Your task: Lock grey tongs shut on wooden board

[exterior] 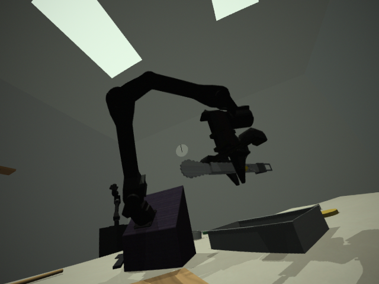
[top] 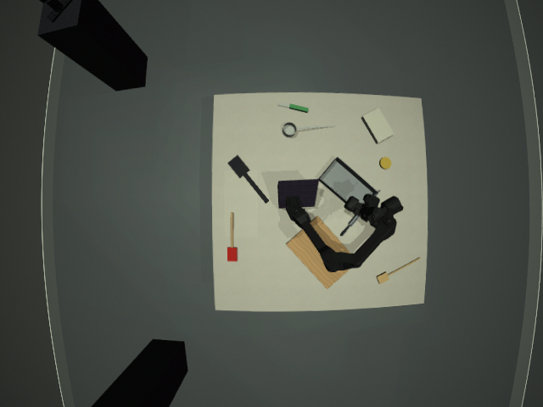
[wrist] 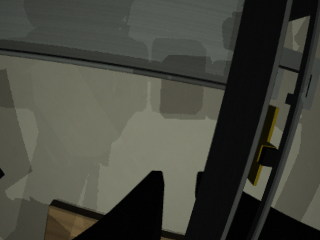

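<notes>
Now: gripper tip 2 cm short of the yellow lock piece, 2 cm to the right of it and 4 cm below it. Round my gripper tip: dark roasting tin (1 cm ahead, 14 cm to the left, 13 cm below); then wooden board (14 cm behind, 24 cm to the right, 15 cm below); then yellow disc (26 cm ahead, 27 cm to the left, 15 cm below).
</notes>
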